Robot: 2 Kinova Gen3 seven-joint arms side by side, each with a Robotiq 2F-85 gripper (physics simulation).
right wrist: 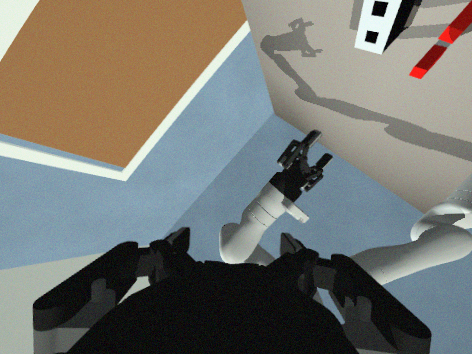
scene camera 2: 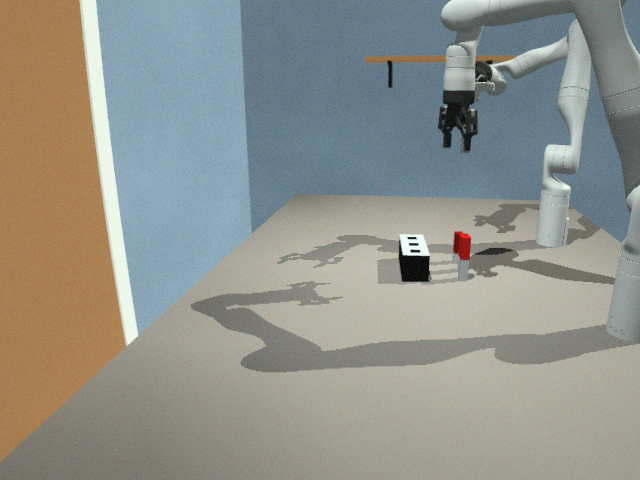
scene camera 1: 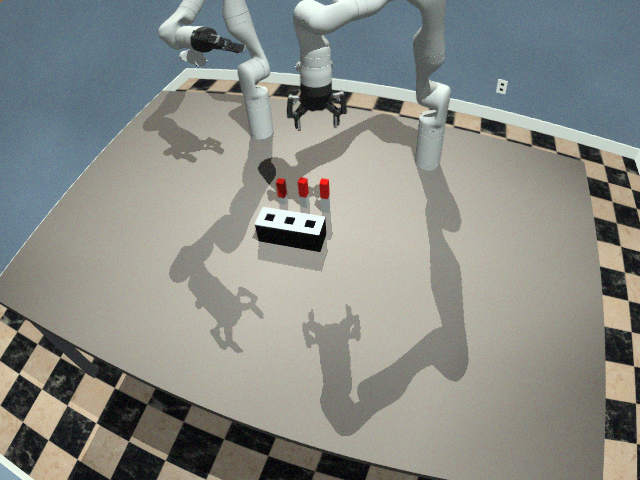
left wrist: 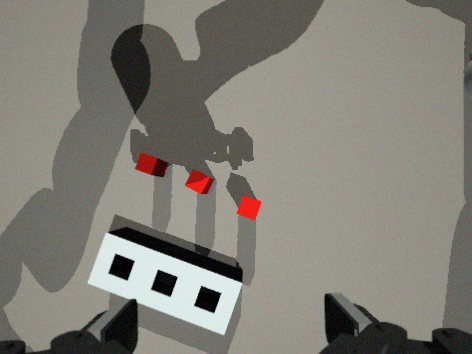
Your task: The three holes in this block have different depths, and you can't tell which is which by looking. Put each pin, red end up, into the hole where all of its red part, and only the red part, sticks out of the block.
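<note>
A block with a white top and black sides stands on the table, its three square holes empty. In scene camera 1, three pins stand upright behind it, red ends up and pale ends down: the left pin, the middle pin and the right pin. My left gripper is open and empty, pointing down high above the table. My right gripper is open and empty, raised far from the pins.
The bare grey-brown table carries both arm bases, the right arm's base and the left arm's base. Arm shadows cross the table. A wall shelf shows at the back in scene camera 2.
</note>
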